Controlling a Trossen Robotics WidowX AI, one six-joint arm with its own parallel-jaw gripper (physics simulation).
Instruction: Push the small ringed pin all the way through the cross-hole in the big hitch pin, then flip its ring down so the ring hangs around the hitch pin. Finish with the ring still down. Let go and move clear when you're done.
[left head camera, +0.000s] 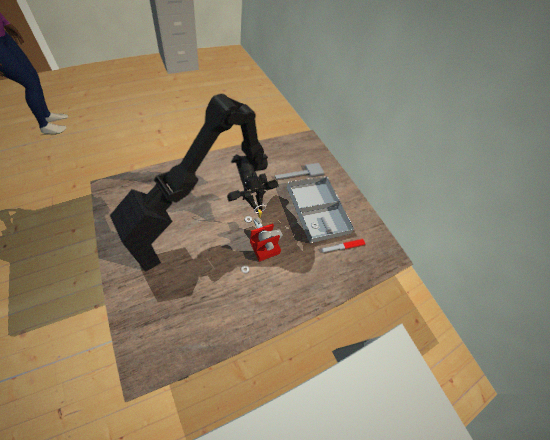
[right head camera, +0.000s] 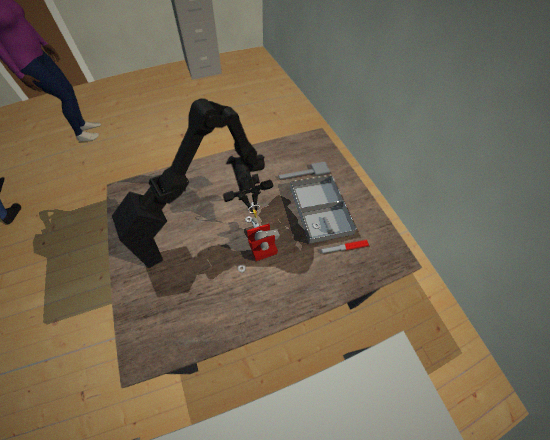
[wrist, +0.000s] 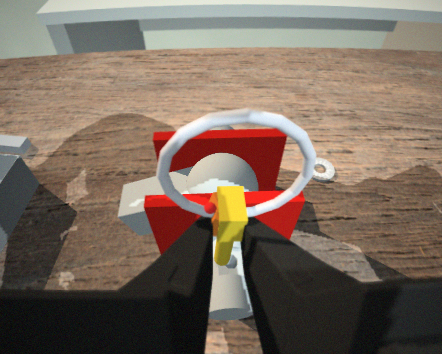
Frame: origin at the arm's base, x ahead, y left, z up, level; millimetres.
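Where they show: gripper, fingertip midpoint: (left head camera: 259, 213) (right head camera: 255, 213) (wrist: 225, 227); arm's base, origin of the base link: (left head camera: 152, 205) (right head camera: 148, 206).
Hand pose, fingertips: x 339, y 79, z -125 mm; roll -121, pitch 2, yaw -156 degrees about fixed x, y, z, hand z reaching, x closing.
Observation:
Each offset is from my fingertips to the top centre of the thing. "pt": to the spot under its first point.
The small pin, with a yellow head @[15 mm up, 1 mm back, 1 mm right] (left head camera: 260, 213) (right head camera: 254, 213) (wrist: 232, 207) and a yellow shank, has a large white ring @[pt 40 mm up, 20 mm back, 9 mm right] (wrist: 311, 150) standing up beyond the head. My gripper (left head camera: 259, 210) (right head camera: 254, 209) (wrist: 226, 227) is shut on this pin, above the near end of the grey hitch pin @[pt 60 mm down, 0 mm ahead, 8 mm right] (left head camera: 258, 223) (right head camera: 255, 224) (wrist: 229, 297). In the wrist view the shank's tip overlaps the edge of the cross-hole; whether it is inside I cannot tell. The hitch pin lies through the red bracket @[40 mm down, 33 mm ahead, 47 mm right] (left head camera: 268, 253) (right head camera: 265, 252) (wrist: 175, 215), with its round grey part between the two plates.
A grey two-part tray @[pt 123 mm down, 318 mm ahead, 20 mm right] (left head camera: 332, 238) (right head camera: 332, 237) stands right of the bracket, holding a washer and a grey piece. A grey hammer @[pt 117 mm down, 283 mm ahead, 353 mm left] (left head camera: 315, 170) lies behind it; a red-handled tool @[123 mm down, 365 mm ahead, 56 mm right] (left head camera: 354, 244) lies in front. Washers @[130 mm down, 38 mm back, 53 mm left] (left head camera: 248, 219) @[130 mm down, 41 mm back, 170 mm right] (left head camera: 245, 269) lie beside the bracket.

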